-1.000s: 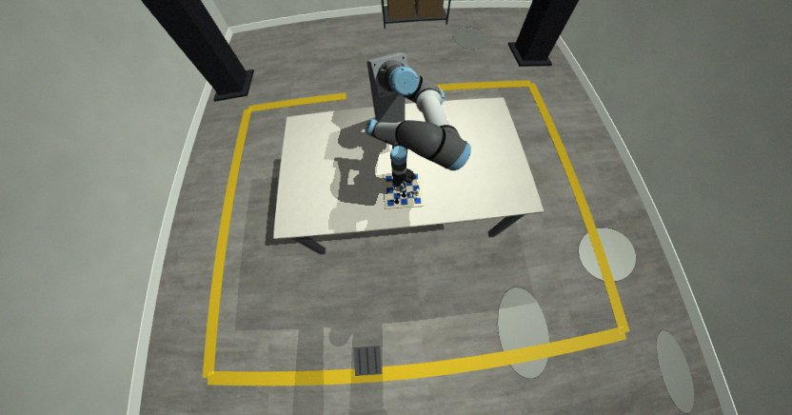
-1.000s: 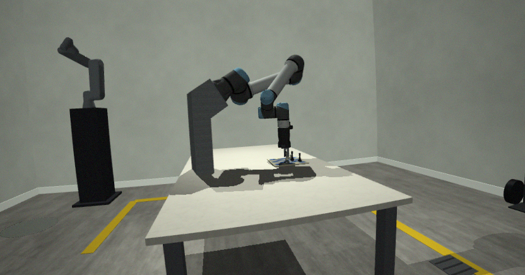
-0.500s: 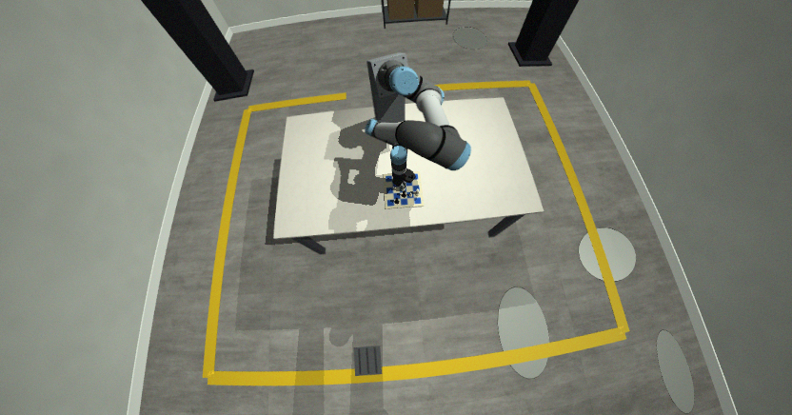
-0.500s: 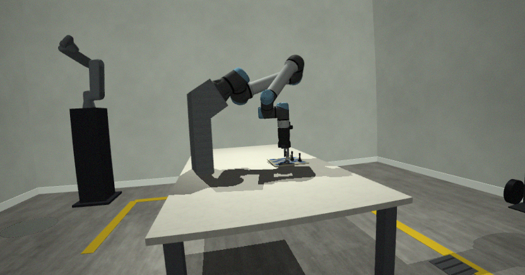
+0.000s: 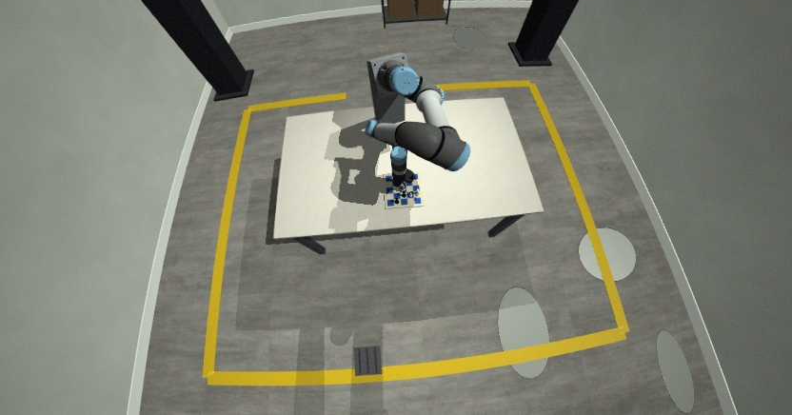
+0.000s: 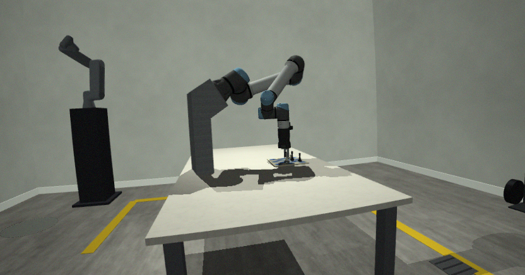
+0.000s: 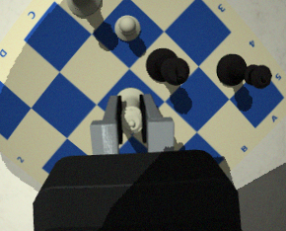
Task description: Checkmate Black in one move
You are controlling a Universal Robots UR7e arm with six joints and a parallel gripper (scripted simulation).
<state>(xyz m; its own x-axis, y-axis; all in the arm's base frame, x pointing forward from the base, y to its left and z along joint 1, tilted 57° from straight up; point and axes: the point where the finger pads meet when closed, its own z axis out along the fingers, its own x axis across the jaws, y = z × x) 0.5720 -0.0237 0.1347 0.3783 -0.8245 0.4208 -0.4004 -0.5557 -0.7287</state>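
Now: hand 10 mm above the white piece. Also, from my hand: black piece (70 mm ahead, 40 mm to the right, 10 mm below); then chessboard (40 mm below); then white pawn (40 mm to the left, 40 mm ahead, 30 mm below).
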